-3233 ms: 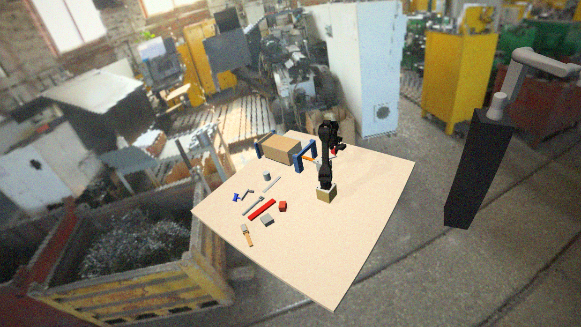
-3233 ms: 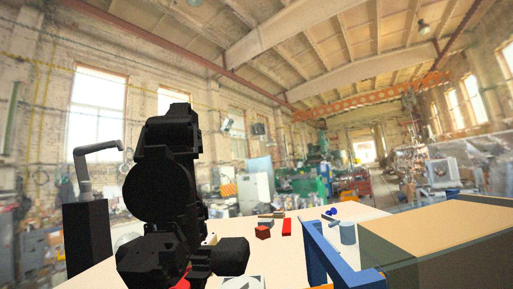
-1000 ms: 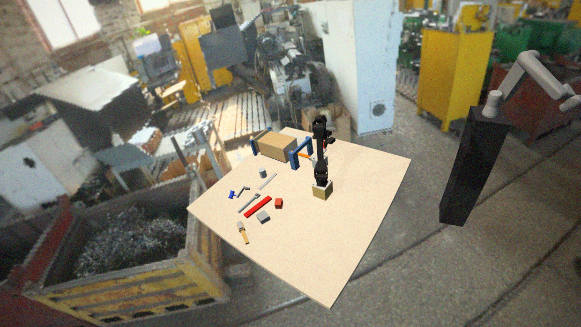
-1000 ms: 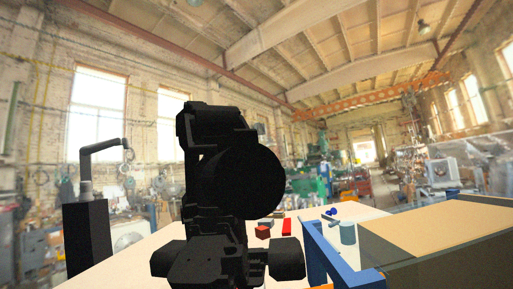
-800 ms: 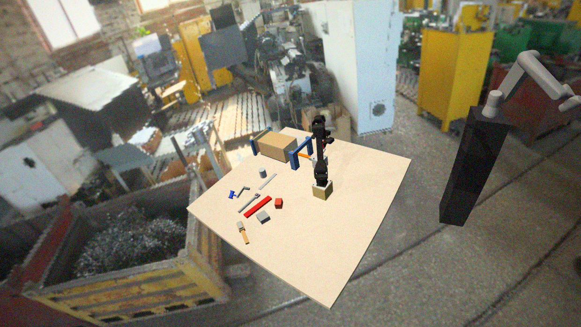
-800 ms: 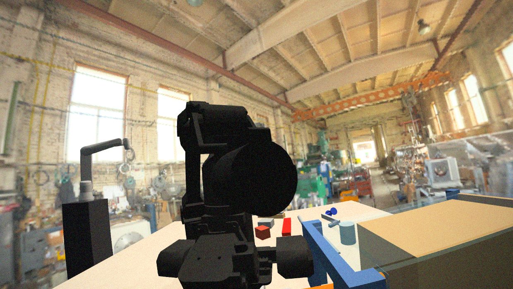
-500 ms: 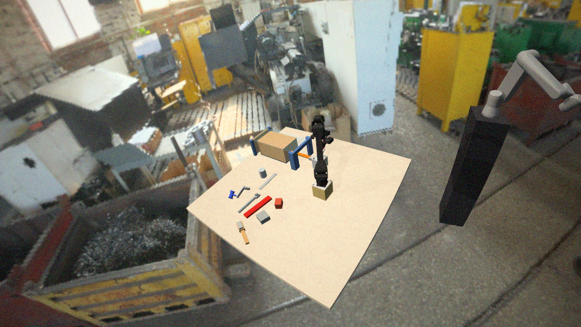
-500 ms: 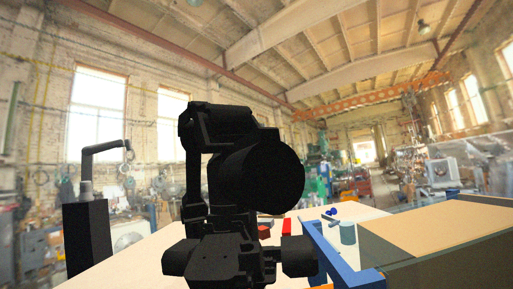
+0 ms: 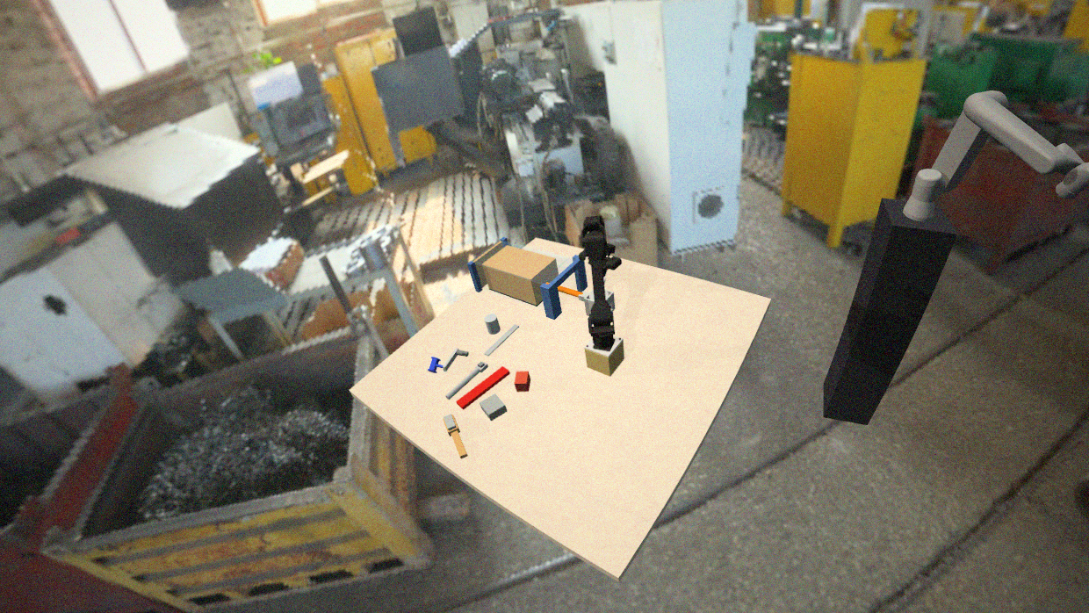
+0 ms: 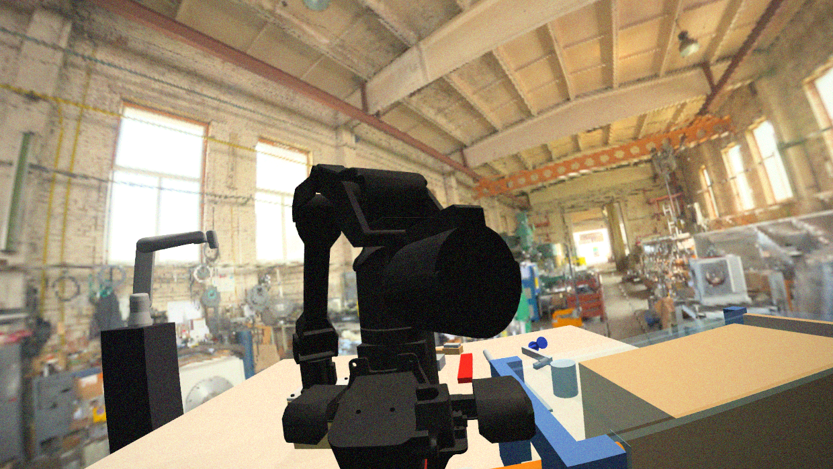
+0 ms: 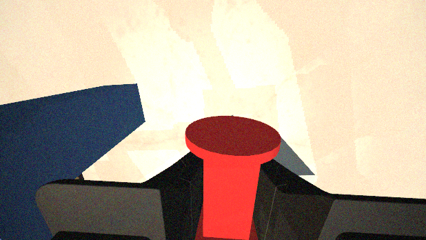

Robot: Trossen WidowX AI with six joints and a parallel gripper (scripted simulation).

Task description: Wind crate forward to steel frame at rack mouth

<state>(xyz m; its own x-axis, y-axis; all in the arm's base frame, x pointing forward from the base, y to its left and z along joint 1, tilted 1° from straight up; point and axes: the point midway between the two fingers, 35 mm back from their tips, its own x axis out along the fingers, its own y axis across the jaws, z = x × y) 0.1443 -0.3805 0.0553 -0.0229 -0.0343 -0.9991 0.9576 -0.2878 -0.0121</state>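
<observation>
Now: the red-knobbed winch handle 40 mm to the left of my gripper tip, 10 mm below it and 10 mm behind it. From my gripper tip the other things lie so: red knob (20 mm above); then blue steel frame (140 mm ahead, 70 mm to the left, 10 mm below); then grey winch (100 mm to the left, 80 mm below, 40 mm behind).
</observation>
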